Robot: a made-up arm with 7 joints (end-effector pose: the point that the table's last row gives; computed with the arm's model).
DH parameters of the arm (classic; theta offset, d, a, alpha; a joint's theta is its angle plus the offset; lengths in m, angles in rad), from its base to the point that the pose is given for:
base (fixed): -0.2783 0 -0.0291 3.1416
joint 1: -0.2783 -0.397 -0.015 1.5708
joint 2: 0 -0.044 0.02 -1.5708
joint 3: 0 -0.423 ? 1.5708
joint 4: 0 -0.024 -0.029 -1.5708
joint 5: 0 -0.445 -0.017 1.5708
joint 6: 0 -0.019 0 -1.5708
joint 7: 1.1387 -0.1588 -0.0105 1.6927
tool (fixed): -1.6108 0.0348 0 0
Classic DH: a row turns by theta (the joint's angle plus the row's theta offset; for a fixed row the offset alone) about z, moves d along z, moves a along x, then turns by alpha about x.
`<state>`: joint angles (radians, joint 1 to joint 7).
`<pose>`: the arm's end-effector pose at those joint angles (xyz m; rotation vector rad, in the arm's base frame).
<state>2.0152 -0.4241 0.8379 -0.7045 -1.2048 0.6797 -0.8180</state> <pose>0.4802 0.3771 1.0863 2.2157 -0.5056 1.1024</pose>
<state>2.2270 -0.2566 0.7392 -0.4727 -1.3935 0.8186 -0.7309</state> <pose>0.3829 0.1805 1.2333 2.3892 -0.9845 1.2854</pose>
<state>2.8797 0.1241 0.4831 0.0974 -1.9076 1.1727 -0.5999</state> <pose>-0.1125 -0.0924 1.3184 -1.6891 1.2815 -1.5274</pose>
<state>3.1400 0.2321 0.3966 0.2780 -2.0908 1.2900 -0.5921</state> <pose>-0.2751 -0.0339 1.2775 -1.4556 1.1231 -1.6731</pose>
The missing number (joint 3, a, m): -0.026
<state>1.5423 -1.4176 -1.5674 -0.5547 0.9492 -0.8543 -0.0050</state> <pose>-0.5055 0.8677 0.4690 -0.4593 1.4678 1.9322</pose>
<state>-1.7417 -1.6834 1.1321 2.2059 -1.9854 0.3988 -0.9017</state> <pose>0.4765 -0.0679 0.6194 1.6789 0.0521 1.2408</pose>
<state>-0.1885 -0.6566 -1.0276 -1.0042 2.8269 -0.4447 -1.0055</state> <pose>-0.6044 -0.5790 0.8892 -0.7013 0.7703 -2.5758</pose>
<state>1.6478 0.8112 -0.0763 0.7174 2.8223 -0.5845 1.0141</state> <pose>-0.0819 -0.8769 0.6844 0.2806 0.6278 -1.3261</pose>
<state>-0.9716 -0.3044 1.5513 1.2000 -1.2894 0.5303 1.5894</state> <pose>0.3713 -0.4111 0.9865 -2.8371 0.0925 -0.6830</pose>
